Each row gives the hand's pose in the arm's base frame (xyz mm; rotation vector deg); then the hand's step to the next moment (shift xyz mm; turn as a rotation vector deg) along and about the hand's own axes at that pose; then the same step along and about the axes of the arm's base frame.
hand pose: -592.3 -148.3 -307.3 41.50 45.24 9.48
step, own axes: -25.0 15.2 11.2 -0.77 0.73 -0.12
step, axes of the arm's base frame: -7.9 -4.4 30.0 -0.54 0.31 0.87
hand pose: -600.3 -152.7 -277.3 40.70 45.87 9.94
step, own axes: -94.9 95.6 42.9 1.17 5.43 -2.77
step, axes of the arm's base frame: -24.6 12.4 138.7 -0.52 6.01 1.45
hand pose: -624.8 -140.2 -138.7 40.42 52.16 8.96
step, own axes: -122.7 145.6 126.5 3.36 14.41 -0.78
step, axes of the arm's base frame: 44.9 -1.1 224.1 3.83 12.82 6.37
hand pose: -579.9 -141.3 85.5 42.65 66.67 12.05
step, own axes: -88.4 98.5 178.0 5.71 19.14 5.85
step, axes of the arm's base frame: 143.3 -47.0 162.6 11.70 14.77 8.84
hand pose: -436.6 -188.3 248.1 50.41 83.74 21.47
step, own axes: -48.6 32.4 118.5 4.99 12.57 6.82
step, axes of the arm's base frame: 115.9 -47.1 42.5 10.67 9.72 4.58
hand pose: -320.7 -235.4 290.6 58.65 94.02 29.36
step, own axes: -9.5 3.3 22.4 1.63 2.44 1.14
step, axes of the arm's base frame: 22.5 -9.8 0.6 1.87 2.47 0.58
